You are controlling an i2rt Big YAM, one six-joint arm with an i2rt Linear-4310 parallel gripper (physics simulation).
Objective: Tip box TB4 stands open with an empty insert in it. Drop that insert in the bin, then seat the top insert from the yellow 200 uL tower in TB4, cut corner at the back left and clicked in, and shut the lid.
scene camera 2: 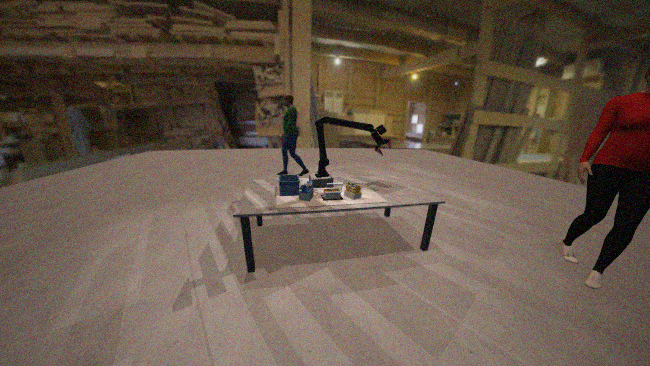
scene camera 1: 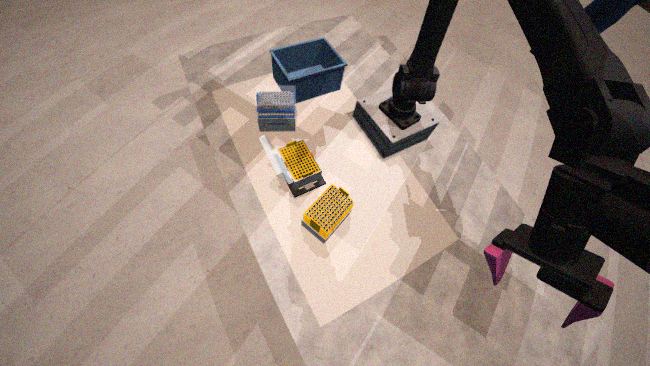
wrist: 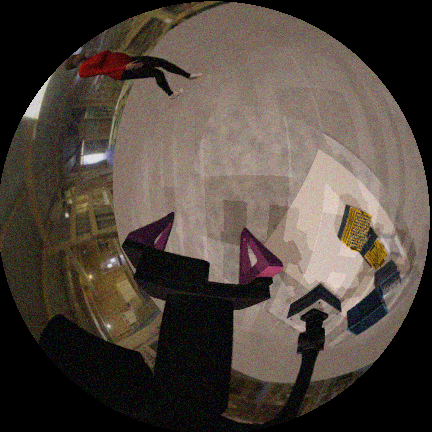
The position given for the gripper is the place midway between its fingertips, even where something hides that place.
The gripper [scene camera 1: 527,302] is open and holds nothing. A yellow insert [scene camera 1: 301,164] rests on a grey tip box TB4 [scene camera 1: 298,187]. Further things: a yellow insert [scene camera 1: 333,204] and a blue bin [scene camera 1: 315,68].
The gripper is seen too in the wrist view [wrist: 208,222]. The blue bin shows as well in the wrist view [wrist: 369,310]. The grey tip box TB4 is seen too in the wrist view [wrist: 371,236].
